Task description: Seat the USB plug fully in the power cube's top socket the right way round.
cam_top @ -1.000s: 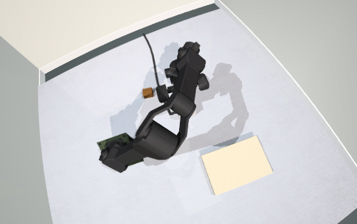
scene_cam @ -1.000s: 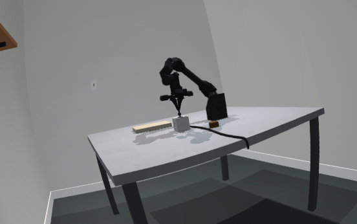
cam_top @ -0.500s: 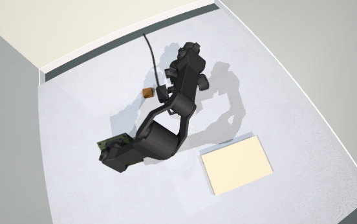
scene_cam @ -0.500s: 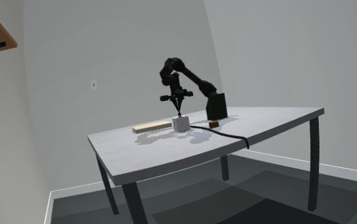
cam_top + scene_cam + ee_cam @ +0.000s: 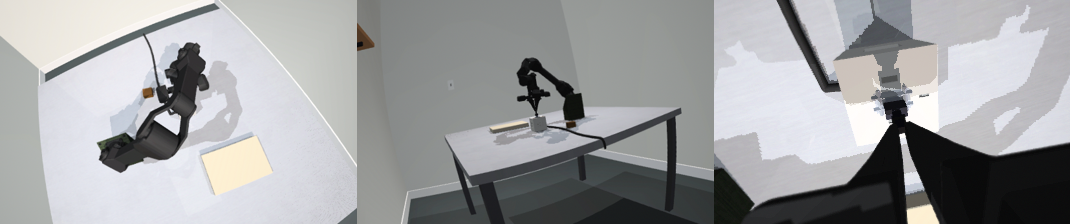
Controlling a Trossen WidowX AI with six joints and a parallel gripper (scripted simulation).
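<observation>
My gripper tip is 20 mm above the black USB plug. Also, from my gripper tip: brown block 150 mm to the left, 140 mm behind, 100 mm below; then flat beige board 300 mm to the right, 110 mm ahead, 100 mm below.
</observation>
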